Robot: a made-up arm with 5 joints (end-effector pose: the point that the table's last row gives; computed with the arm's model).
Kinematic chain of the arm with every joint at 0, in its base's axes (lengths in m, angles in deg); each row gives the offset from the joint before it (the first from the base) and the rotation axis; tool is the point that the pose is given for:
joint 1: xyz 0 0 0.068 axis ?
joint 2: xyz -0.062 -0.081 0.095 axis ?
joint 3: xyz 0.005 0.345 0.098 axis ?
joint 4: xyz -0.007 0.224 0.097 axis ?
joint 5: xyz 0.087 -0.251 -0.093 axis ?
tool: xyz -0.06 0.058 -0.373
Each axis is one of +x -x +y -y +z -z.
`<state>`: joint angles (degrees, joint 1 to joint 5).
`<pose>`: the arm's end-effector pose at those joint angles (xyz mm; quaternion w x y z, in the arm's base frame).
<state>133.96 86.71 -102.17 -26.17 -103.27</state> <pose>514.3 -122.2 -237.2 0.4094 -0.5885 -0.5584 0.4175</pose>
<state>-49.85 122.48 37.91 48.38 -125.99</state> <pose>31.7 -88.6 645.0 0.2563 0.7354 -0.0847 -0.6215</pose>
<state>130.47 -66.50 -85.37 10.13 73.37</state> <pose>-758.4 -84.1 -7.8 0.6543 0.2033 0.5241 0.5059</pose>
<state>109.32 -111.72 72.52 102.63 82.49</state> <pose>-388.2 -404.8 926.4 0.2564 -0.5645 0.7816 -0.0689</pose>
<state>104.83 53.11 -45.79 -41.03 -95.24</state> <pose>172.9 39.1 -641.6 0.8907 -0.1451 -0.3406 0.2636</pose>
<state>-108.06 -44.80 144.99 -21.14 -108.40</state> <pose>47.9 5.0 -505.4 0.9655 -0.1960 0.0523 0.1631</pose>
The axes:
joint 1: -y
joint 2: +z
joint 3: +y
joint 4: +z
joint 5: -y

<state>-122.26 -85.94 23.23 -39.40 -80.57</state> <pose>6.3 280.7 -548.9 0.2703 0.2353 -0.4042 0.8415</pose>
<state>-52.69 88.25 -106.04 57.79 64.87</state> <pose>-41.2 47.1 1120.8 0.0929 0.6008 -0.7851 0.1187</pose>
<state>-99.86 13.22 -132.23 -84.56 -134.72</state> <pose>-118.1 568.1 391.1 0.3835 0.7280 0.5680 -0.0189</pose>
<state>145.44 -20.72 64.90 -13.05 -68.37</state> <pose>-179.7 406.8 -360.1 0.9652 0.2241 -0.0843 0.1056</pose>
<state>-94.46 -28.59 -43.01 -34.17 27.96</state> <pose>-52.0 37.5 -259.7 0.8650 -0.4160 0.1293 -0.2490</pose>
